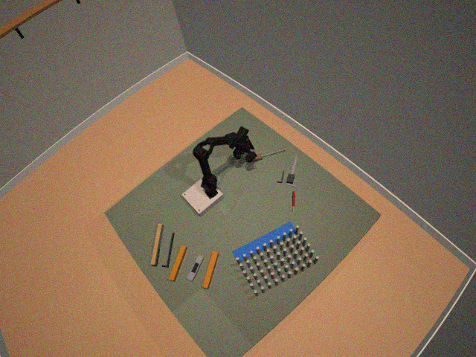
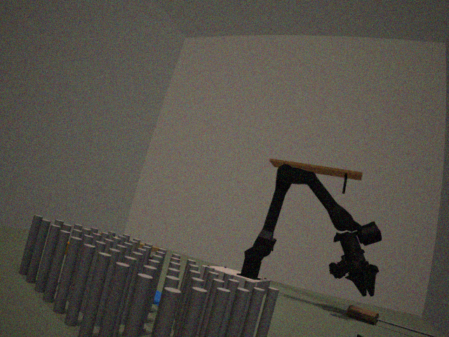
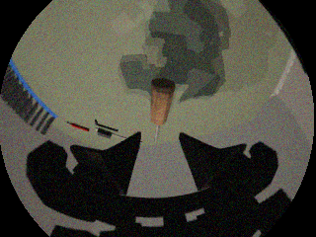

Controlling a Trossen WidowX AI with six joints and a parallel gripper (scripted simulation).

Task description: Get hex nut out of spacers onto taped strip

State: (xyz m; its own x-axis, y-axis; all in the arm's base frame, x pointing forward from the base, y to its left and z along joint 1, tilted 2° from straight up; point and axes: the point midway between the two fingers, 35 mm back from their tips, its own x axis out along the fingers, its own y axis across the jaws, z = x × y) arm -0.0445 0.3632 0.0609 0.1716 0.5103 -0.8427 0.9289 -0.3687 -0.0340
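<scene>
My gripper tip is now 40 mm short of the hook tool, 90 mm to the right of it and 70 mm above it. Round my gripper tip: blue taped strip 490 mm ahead, 320 mm to the right, 80 mm below; then red-handled screwdriver 420 mm ahead, 40 mm to the right, 70 mm below; then grey block 370 mm ahead, 730 mm to the right, 60 mm below.
</scene>
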